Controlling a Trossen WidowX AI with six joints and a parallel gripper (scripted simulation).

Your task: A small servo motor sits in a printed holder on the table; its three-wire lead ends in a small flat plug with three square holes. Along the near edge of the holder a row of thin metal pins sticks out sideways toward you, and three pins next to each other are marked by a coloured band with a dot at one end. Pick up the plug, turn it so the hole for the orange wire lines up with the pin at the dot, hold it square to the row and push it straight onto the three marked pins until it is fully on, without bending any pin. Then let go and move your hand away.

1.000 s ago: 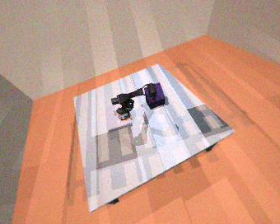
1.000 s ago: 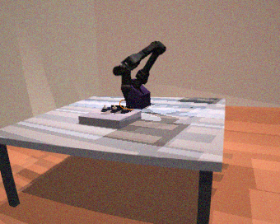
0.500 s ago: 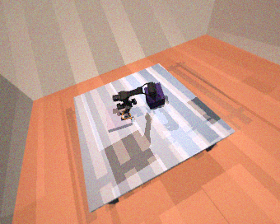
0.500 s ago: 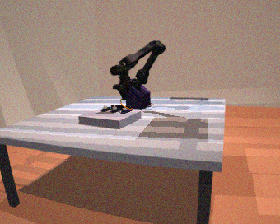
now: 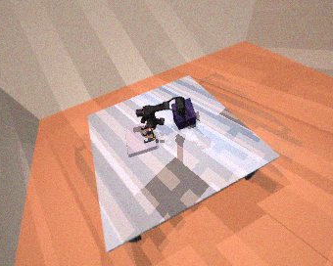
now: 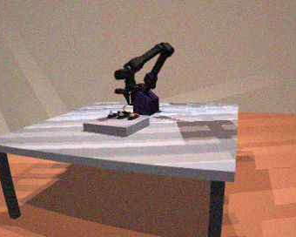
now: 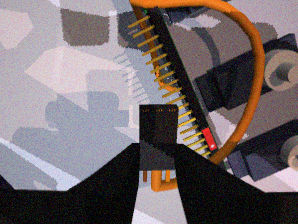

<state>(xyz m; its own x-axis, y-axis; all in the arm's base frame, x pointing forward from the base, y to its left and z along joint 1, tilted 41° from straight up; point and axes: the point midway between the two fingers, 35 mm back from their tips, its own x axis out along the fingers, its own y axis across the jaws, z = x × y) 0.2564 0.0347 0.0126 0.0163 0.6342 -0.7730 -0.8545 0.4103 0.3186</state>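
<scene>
Right now the red band is 3 cm ahead of my gripper tip, 3 cm to the right of it and 4 cm below it. Also, from my gripper tip: dark servo (8 cm ahead, 1 cm to the right, 7 cm below); white dot (3 cm ahead, 4 cm to the right, 4 cm below); printed holder (19 cm ahead, 2 cm to the right, 9 cm below).
</scene>
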